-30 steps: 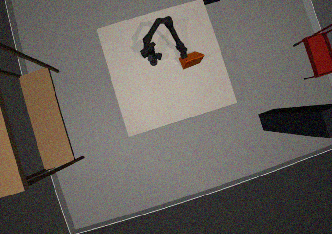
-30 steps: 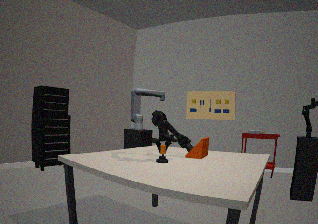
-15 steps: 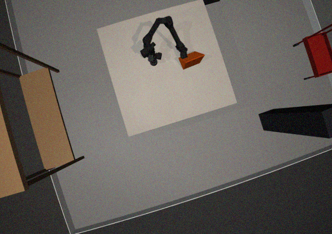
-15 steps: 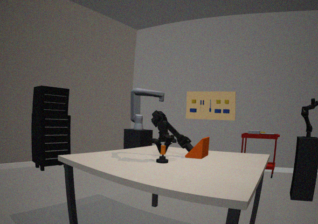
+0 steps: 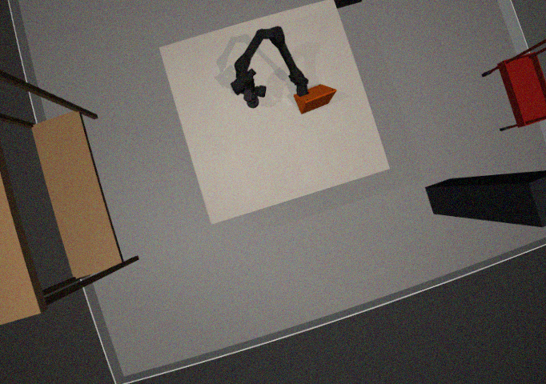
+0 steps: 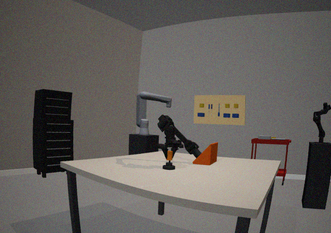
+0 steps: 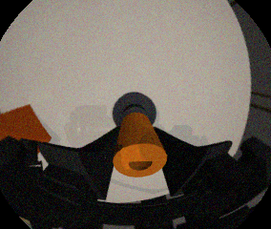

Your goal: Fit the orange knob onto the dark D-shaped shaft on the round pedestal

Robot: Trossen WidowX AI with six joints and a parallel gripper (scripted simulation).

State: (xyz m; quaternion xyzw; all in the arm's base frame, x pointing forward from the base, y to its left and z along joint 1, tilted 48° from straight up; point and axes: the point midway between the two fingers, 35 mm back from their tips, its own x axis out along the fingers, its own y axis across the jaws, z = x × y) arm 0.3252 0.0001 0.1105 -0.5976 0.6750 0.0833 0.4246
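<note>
The orange knob is 20 mm above my gripper tip. Round my gripper tip: dark round pedestal (40 mm below).
</note>
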